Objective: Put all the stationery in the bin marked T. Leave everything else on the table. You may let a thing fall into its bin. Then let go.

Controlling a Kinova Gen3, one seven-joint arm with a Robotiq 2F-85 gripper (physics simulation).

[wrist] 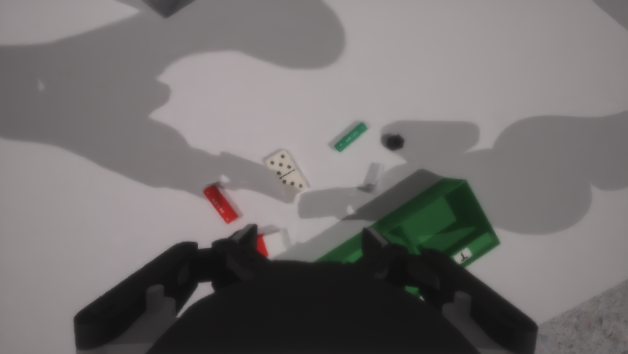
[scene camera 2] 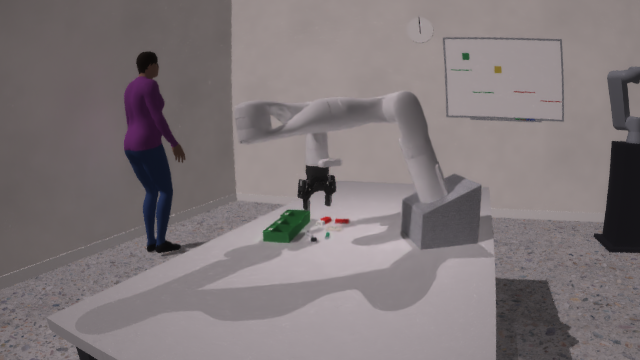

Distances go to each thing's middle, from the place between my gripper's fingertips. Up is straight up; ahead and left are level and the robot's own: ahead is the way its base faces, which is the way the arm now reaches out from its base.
My hand is 9 cm short of the green three-compartment bin (scene camera 2: 291, 222), 5 cm to the right of it and 5 cm above it.
